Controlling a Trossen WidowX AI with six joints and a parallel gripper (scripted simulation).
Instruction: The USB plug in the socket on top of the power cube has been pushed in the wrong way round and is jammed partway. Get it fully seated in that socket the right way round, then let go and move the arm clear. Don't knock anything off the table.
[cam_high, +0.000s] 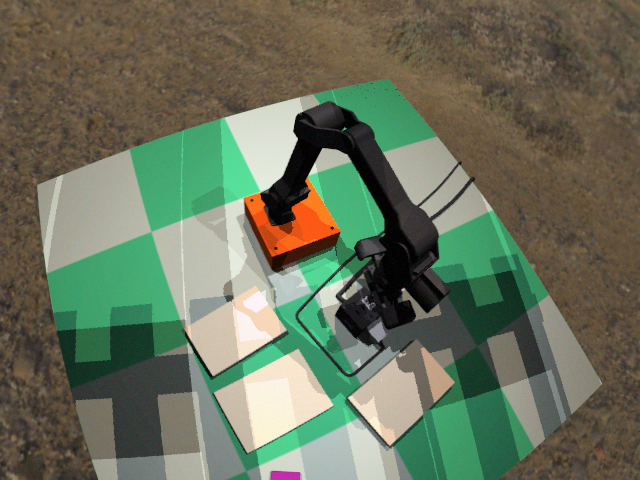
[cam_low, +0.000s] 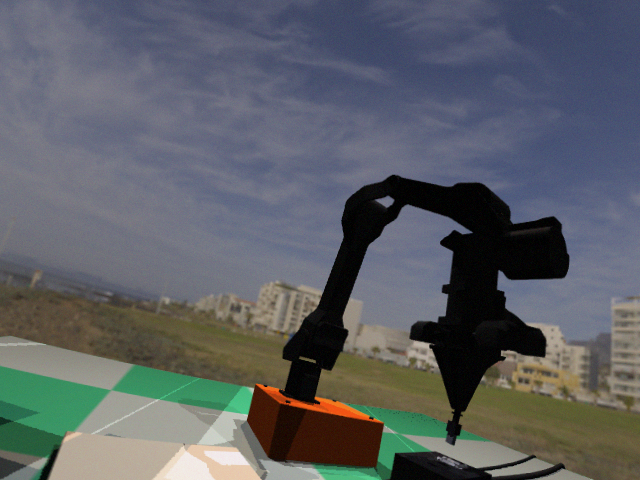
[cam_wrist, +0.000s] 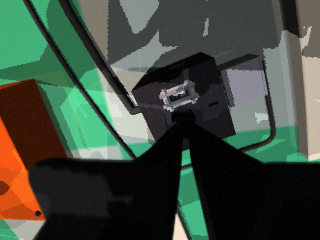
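My gripper tip is now 2 cm above the USB plug. The rest, counted from my gripper tip: purple object (32 cm to the right, 29 cm ahead, 13 cm below).
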